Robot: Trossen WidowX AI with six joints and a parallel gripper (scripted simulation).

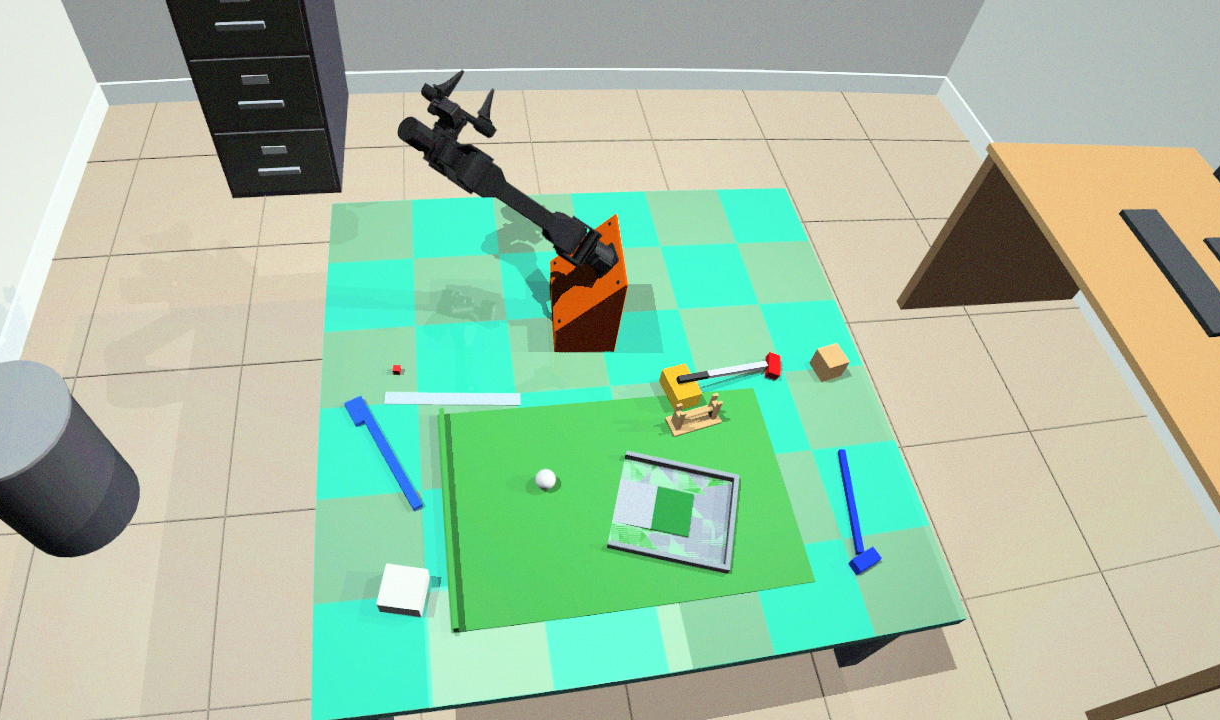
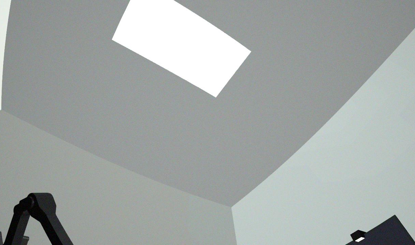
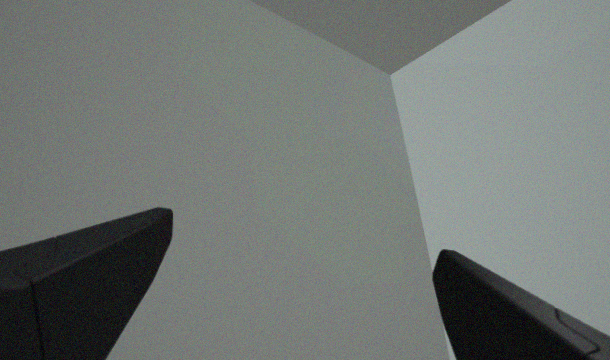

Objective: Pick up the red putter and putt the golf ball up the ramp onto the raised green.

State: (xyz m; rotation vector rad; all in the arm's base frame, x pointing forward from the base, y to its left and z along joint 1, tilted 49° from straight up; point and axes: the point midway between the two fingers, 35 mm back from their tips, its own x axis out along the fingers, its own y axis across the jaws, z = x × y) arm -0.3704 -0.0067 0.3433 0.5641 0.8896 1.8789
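My gripper tip is now 630 mm short of the red putter, 520 mm to the right of it and 370 mm above it. From my gripper tip the other things lie so: white strip: 600 mm ahead, 130 mm to the right, 410 mm below; yellow block: 650 mm ahead, 390 mm to the left, 380 mm below; tiny red cube: 510 mm ahead, 240 mm to the right, 400 mm below.
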